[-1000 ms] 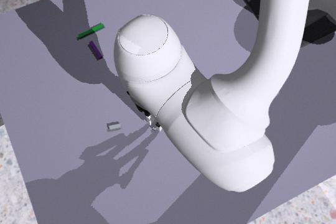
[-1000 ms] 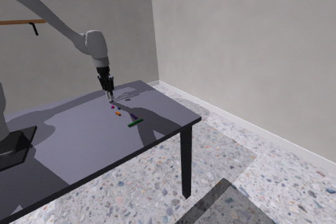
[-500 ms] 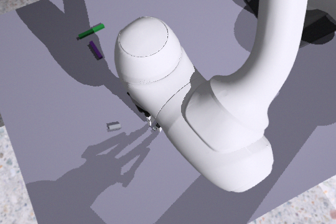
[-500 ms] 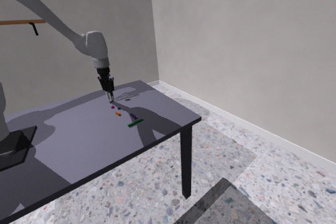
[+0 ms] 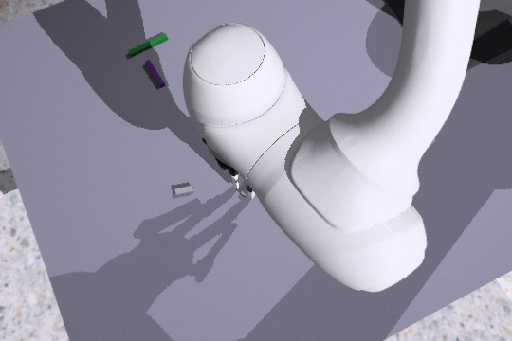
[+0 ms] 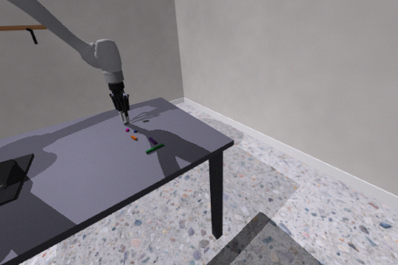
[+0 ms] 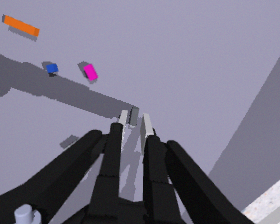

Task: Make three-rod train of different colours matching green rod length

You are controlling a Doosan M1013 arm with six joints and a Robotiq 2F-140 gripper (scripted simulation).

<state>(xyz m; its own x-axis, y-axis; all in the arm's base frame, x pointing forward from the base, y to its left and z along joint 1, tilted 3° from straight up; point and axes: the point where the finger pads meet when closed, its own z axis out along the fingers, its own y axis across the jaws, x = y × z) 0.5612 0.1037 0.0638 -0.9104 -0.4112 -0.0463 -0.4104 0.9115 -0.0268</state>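
The blue rod lies 14 cm to the right of my hand and 5 cm below it. From my hand the other things lie so: magenta rod 9 cm to the right, 5 cm below, 2 cm behind; then orange rod 19 cm to the right, 5 cm below, 2 cm behind; then purple rod 29 cm to the right, 5 cm below, 3 cm ahead.
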